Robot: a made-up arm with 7 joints. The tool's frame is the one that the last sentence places.
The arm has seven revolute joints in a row. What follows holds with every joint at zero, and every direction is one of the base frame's. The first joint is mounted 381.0 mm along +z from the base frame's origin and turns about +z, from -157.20 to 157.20 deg. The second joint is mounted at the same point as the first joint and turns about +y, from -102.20 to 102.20 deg. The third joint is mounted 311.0 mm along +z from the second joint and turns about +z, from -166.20 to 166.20 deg. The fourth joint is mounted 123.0 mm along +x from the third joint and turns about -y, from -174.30 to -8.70 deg. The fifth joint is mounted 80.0 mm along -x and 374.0 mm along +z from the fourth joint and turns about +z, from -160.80 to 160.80 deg. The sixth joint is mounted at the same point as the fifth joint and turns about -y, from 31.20 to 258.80 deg. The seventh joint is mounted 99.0 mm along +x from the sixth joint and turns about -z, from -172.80 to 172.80 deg. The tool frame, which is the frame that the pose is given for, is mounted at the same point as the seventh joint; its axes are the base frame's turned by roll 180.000, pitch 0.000 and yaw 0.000 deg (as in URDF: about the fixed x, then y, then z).
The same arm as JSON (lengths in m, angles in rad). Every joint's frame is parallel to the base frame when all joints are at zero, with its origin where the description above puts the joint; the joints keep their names.
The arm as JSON. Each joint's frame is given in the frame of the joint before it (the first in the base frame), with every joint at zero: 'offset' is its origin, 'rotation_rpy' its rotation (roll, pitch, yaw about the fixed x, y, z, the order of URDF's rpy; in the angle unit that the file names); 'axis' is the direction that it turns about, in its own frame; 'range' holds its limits. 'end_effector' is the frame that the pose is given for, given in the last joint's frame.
{
  "length_unit": "m",
  "angle_unit": "rad",
  "chain": [
    {
      "id": "joint 1",
      "offset": [
        0.0,
        0.0,
        0.381
      ],
      "rotation_rpy": [
        0.0,
        0.0,
        0.0
      ],
      "axis": [
        0.0,
        0.0,
        1.0
      ],
      "range": [
        -2.7437,
        2.7437
      ]
    },
    {
      "id": "joint 2",
      "offset": [
        0.0,
        0.0,
        0.0
      ],
      "rotation_rpy": [
        0.0,
        0.0,
        0.0
      ],
      "axis": [
        0.0,
        1.0,
        0.0
      ],
      "range": [
        -1.7837,
        1.7837
      ]
    },
    {
      "id": "joint 3",
      "offset": [
        0.0,
        0.0,
        0.311
      ],
      "rotation_rpy": [
        0.0,
        0.0,
        0.0
      ],
      "axis": [
        0.0,
        0.0,
        1.0
      ],
      "range": [
        -2.9007,
        2.9007
      ]
    },
    {
      "id": "joint 4",
      "offset": [
        0.123,
        0.0,
        0.0
      ],
      "rotation_rpy": [
        0.0,
        0.0,
        0.0
      ],
      "axis": [
        0.0,
        -1.0,
        0.0
      ],
      "range": [
        -3.0421,
        -0.1518
      ]
    },
    {
      "id": "joint 5",
      "offset": [
        -0.08,
        0.0,
        0.374
      ],
      "rotation_rpy": [
        0.0,
        0.0,
        0.0
      ],
      "axis": [
        0.0,
        0.0,
        1.0
      ],
      "range": [
        -2.8065,
        2.8065
      ]
    },
    {
      "id": "joint 6",
      "offset": [
        0.0,
        0.0,
        0.0
      ],
      "rotation_rpy": [
        0.0,
        0.0,
        0.0
      ],
      "axis": [
        0.0,
        -1.0,
        0.0
      ],
      "range": [
        0.5445,
        4.5169
      ]
    },
    {
      "id": "joint 7",
      "offset": [
        0.099,
        0.0,
        0.0
      ],
      "rotation_rpy": [
        0.0,
        0.0,
        0.0
      ],
      "axis": [
        0.0,
        0.0,
        -1.0
      ],
      "range": [
        -3.0159,
        3.0159
      ]
    }
  ],
  "end_effector": {
    "offset": [
      0.0,
      0.0,
      0.0
    ],
    "rotation_rpy": [
      3.1416,
      0.0,
      0.0
    ]
  }
}

